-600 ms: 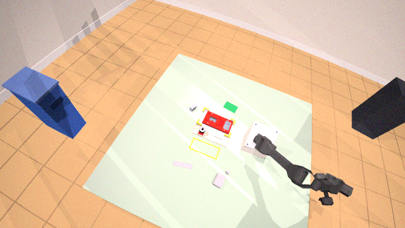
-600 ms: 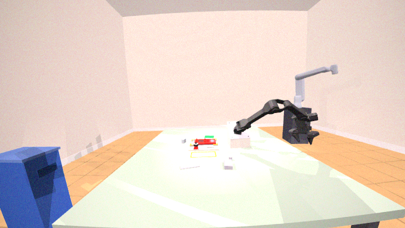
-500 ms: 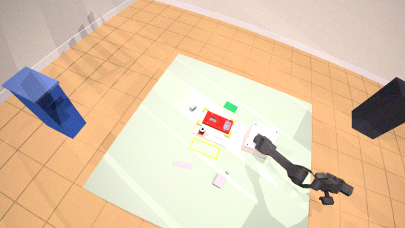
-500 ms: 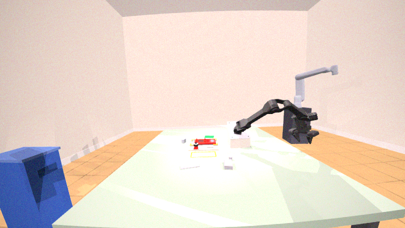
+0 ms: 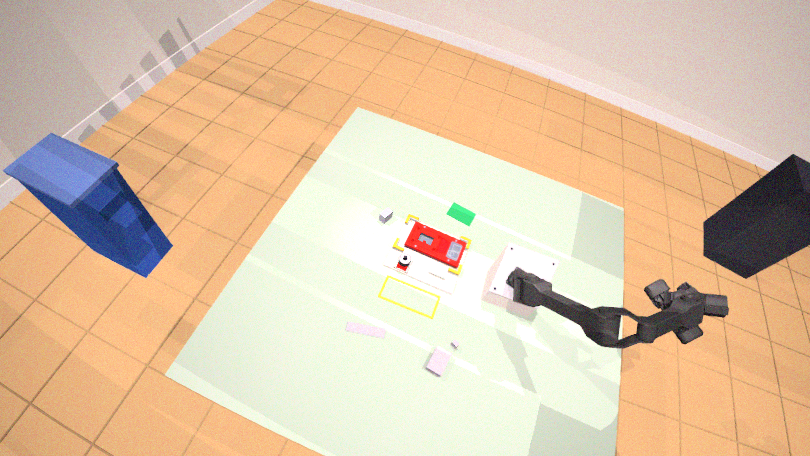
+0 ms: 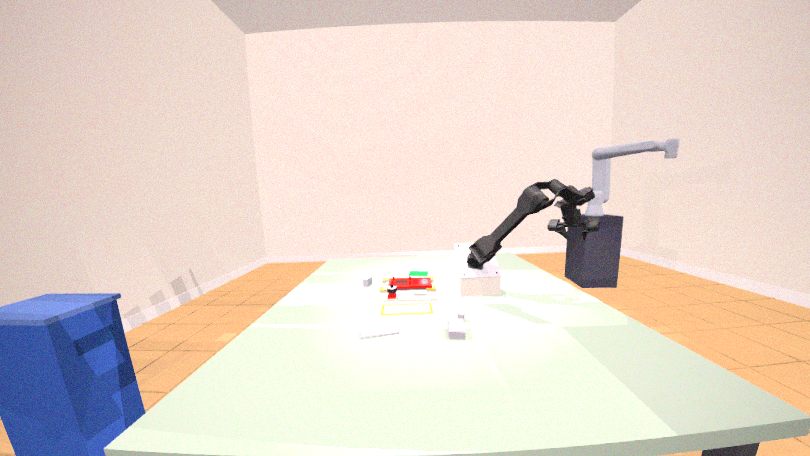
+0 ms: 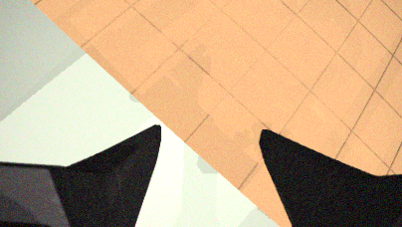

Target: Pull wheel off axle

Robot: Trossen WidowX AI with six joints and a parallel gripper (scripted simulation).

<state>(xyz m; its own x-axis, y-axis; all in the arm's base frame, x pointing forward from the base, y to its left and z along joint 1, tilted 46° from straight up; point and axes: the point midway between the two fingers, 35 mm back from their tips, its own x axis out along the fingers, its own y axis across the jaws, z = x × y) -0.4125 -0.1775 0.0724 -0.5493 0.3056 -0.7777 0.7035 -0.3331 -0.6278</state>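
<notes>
The wheel is 80 cm ahead of my gripper tip, 17 cm to the left of it and 17 cm below it. Also, from my gripper tip: grey cube 95 cm ahead, 19 cm below, 3 cm to the left; green block 72 cm ahead, 21 cm below, 15 cm to the right.
</notes>
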